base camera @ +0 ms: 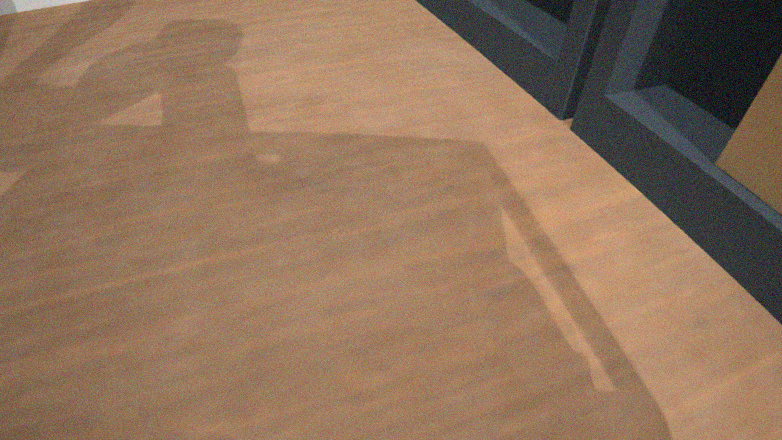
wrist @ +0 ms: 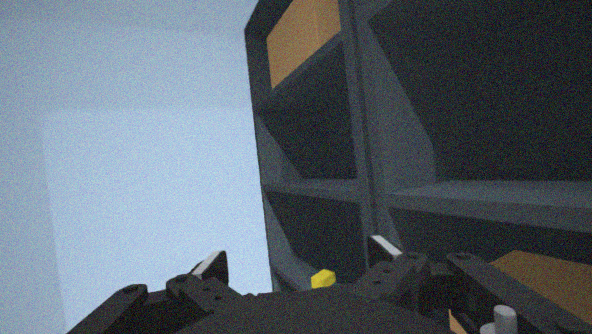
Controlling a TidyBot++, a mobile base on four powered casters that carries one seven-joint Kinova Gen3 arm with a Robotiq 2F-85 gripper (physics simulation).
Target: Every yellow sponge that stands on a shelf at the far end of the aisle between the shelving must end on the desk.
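Places are measured from the arm's base along level axes (x ahead, y down, z left), in metres.
Where they show: gripper, fingertip midpoint: [wrist: 298,259].
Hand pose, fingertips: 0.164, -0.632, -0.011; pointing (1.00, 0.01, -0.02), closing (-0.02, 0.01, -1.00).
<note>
Each offset is from my fingertips to the top centre of the thing, as dx, dy, dz. "spot": to the spot under its first point. Level surfaces: height alone.
A yellow sponge {+0.981, +0.450, -0.103} [wrist: 323,278] shows low in the wrist view, on a low shelf of the far shelving unit, partly hidden behind the gripper's body. My gripper [wrist: 298,259] is open, with its two fingertips wide apart and nothing between them. The sponge appears between the fingers in the picture but lies well beyond them. The desk does not show in either view.
Dark shelving [base camera: 678,169] [wrist: 366,150] runs along the right side of the aisle. A brown box {spot: +0.300, +0.910, -0.326} [base camera: 757,147] stands in its near bay, and another box {+0.964, -0.689, -0.185} [wrist: 305,42] is high in the far unit. The wooden floor {dy +1.029} [base camera: 328,306] carries the robot's shadow. A pale wall [wrist: 150,175] is at the left.
</note>
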